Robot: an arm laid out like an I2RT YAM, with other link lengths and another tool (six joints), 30 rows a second.
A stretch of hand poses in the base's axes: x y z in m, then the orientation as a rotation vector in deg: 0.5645 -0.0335 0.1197 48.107 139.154 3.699; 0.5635 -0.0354 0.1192 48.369 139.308 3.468; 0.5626 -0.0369 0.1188 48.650 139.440 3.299; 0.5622 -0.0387 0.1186 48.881 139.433 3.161; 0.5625 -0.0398 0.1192 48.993 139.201 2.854; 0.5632 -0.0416 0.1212 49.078 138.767 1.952; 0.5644 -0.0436 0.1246 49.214 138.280 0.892; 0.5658 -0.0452 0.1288 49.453 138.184 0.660; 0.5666 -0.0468 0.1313 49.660 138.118 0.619; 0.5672 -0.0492 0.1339 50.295 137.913 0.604; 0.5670 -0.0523 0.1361 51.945 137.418 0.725; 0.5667 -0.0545 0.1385 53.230 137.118 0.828; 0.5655 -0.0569 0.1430 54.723 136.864 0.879; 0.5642 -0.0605 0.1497 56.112 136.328 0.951; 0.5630 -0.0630 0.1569 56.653 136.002 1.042
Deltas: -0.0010 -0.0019 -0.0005 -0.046 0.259 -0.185; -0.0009 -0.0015 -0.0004 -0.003 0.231 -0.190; -0.0004 -0.0018 -0.0002 -0.028 0.085 -0.185; 0.0003 -0.0011 0.0006 -0.230 -0.114 -0.197; 0.0007 -0.0018 0.0020 -0.690 -0.170 -0.355; 0.0012 -0.0020 0.0034 -0.795 -0.163 -0.437; 0.0014 -0.0016 0.0042 -0.108 0.028 -0.234; 0.0008 -0.0016 0.0025 0.019 0.002 -0.164; 0.0006 -0.0024 0.0026 0.133 -0.021 -0.481; -0.0002 -0.0031 0.0022 0.465 -0.049 -1.206; -0.0003 -0.0022 0.0024 0.394 0.047 -0.914; -0.0012 -0.0024 0.0045 0.439 0.168 -1.050; -0.0013 -0.0036 0.0067 0.349 -0.106 -1.051; -0.0012 -0.0025 0.0072 0.147 -0.159 -0.429
